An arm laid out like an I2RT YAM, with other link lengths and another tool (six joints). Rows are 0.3 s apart.
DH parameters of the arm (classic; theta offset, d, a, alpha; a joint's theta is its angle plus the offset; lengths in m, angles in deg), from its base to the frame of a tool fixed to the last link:
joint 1: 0 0.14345 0.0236 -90
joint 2: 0 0 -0.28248 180
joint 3: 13.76 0 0.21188 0
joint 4: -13.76 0.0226 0.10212 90
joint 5: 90 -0.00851 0 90
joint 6: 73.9 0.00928 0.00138 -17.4
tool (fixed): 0 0.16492 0 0
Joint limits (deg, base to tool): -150..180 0..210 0..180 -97..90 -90..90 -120..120
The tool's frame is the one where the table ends.
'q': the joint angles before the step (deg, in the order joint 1, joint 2, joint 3, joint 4, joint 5, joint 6). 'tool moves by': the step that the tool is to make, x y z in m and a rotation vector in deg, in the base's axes. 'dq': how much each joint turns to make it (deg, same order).
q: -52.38 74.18 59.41 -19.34 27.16 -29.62
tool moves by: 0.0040 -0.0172 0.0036 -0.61 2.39 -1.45
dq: 0.08 4.13 3.96 -0.26 2.54 -1.15
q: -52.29 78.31 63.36 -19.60 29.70 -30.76
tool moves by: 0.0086 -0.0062 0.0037 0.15 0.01 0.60
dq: 0.34 2.02 2.64 -0.70 -0.26 -0.09
